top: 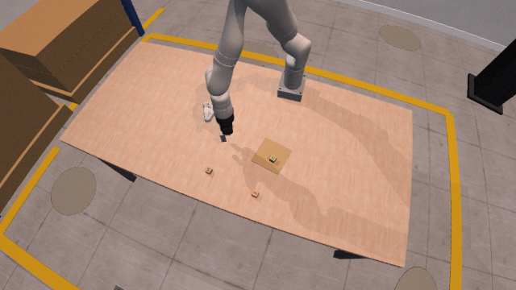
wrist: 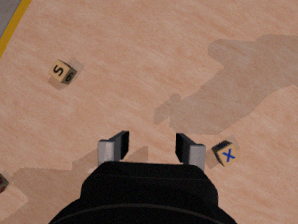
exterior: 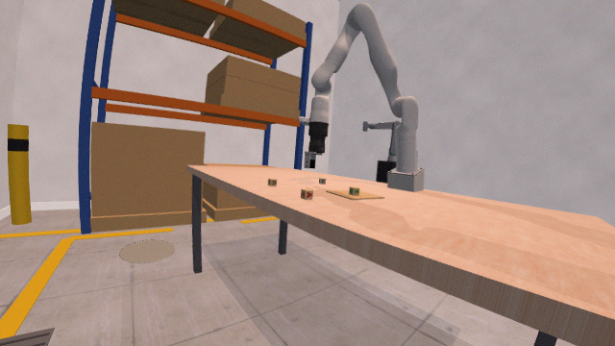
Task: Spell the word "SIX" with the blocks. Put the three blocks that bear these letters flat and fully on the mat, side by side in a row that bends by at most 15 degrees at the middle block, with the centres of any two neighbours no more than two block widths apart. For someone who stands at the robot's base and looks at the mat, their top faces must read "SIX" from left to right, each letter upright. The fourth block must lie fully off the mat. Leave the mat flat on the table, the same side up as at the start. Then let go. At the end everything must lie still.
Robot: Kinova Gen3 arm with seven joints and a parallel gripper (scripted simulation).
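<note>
My gripper is now 22 cm to the right of the tan mat, 8 cm above it and 6 cm past it. Also, from my hand: block 26 cm to the left, 14 cm ahead, 7 cm below.
</note>
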